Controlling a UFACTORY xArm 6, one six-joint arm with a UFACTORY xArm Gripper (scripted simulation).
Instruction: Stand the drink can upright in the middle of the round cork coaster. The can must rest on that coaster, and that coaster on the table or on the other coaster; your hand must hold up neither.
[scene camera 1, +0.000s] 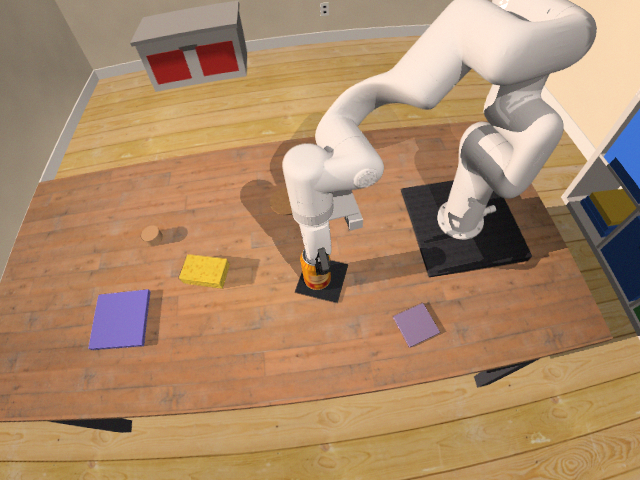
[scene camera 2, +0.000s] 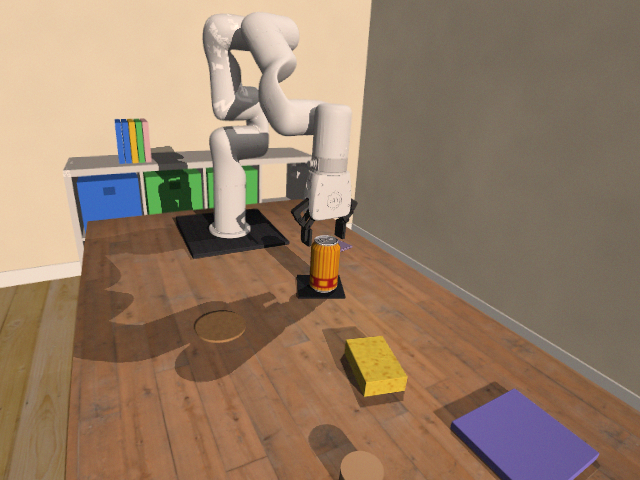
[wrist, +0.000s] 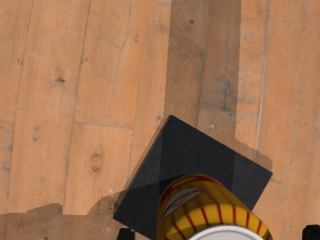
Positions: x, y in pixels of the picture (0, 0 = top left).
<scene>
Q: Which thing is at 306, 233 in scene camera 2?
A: My gripper.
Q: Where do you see a yellow sponge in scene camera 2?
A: At 377, 371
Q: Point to a black coaster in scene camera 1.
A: At 331, 293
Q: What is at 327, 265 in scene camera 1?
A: My gripper.
</scene>
